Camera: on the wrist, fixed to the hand. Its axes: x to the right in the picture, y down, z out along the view.
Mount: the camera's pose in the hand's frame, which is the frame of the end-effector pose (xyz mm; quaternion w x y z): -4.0 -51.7 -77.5 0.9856 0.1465 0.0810 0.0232
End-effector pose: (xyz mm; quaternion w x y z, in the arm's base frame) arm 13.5 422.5 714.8 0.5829 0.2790 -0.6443 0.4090
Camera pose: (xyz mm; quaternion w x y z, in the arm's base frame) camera 97.9 461.7 720.2 0.5763 0.3123 -0.5344 0.5336
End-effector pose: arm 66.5 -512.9 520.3 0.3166 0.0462 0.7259 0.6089
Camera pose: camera 46.2 -594.1 479.2 0.2323 0.0594 0.8292 0.5049
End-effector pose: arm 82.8 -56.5 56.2 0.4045 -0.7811 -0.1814 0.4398
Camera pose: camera 149.0 -64.3 121.4 0.5176 -0.7504 -0.0635 0.4061
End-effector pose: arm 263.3 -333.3 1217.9 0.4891 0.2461 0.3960 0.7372
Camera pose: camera 234.0 -352.8 1131.6 0.3968 0.2637 0.5322 0.6998
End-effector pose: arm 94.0 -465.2 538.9 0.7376 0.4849 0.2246 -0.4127
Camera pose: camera 54.4 -403.6 481.2 0.6473 0.6246 0.2094 -0.3833
